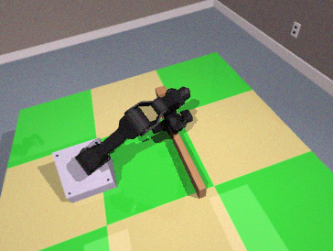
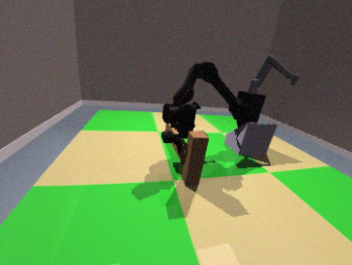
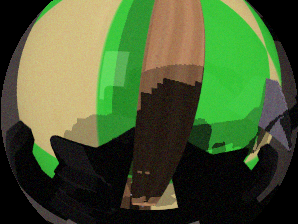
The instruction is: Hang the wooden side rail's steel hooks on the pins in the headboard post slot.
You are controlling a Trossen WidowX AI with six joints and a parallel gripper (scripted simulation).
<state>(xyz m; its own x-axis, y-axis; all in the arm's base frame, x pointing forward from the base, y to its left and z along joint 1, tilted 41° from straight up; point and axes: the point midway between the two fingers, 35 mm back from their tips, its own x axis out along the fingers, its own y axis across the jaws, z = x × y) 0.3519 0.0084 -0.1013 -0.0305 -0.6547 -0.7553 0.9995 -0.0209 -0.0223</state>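
Now: the headboard post 10 mm ahead of my gripper tip, 140 mm to the left of it and 60 mm above it.
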